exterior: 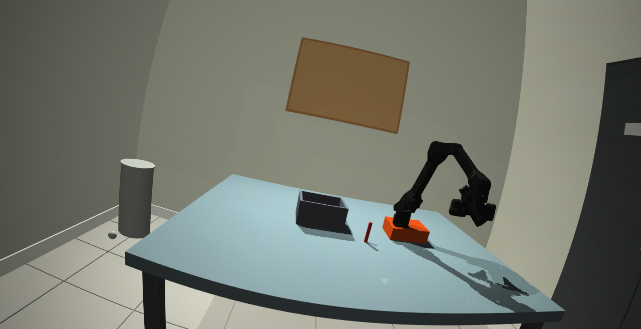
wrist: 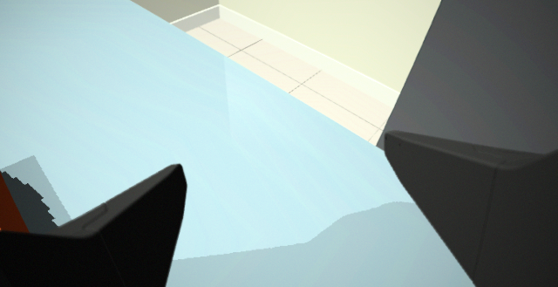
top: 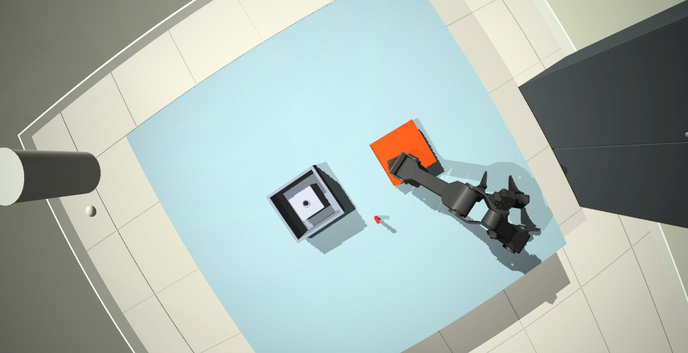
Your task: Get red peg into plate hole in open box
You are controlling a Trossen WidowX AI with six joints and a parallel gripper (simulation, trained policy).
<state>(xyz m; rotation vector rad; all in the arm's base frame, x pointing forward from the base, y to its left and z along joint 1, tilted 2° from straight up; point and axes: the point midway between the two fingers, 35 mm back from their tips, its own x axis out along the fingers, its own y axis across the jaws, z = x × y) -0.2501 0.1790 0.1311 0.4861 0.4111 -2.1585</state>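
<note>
Right now my gripper tip is 42 cm short of the red peg, 2 cm to the left of it and 13 cm above it. From my gripper tip the other things lie so: plate: 61 cm ahead, 18 cm to the right, 12 cm below; dark box: 61 cm ahead, 18 cm to the right, 14 cm below.
</note>
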